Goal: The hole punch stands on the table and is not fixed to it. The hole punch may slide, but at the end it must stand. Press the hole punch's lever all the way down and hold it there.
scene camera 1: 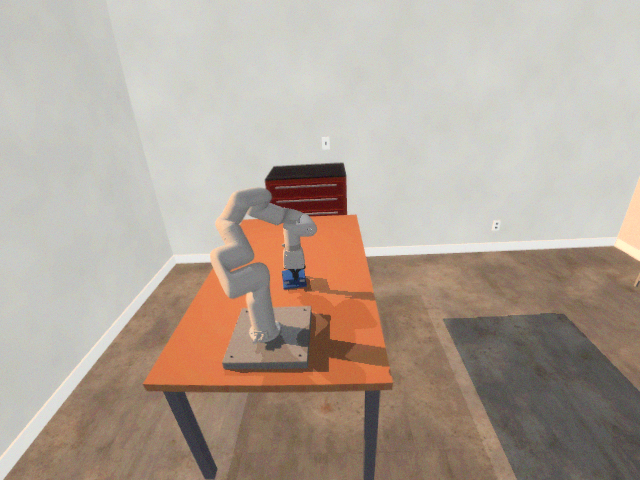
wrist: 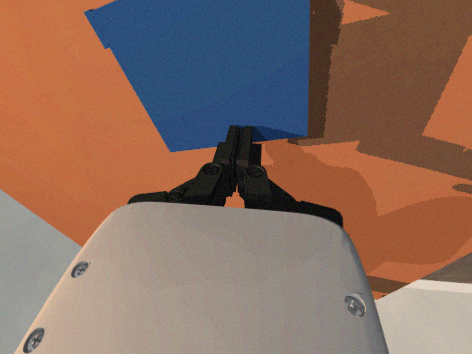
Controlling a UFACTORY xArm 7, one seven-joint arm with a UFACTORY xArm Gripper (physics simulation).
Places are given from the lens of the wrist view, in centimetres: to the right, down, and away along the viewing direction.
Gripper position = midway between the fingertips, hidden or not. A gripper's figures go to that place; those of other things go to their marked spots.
my gripper [wrist: 241,142]: 0, -3, 14
broad blue lever [wrist: 195,75]: -2, -6, 11
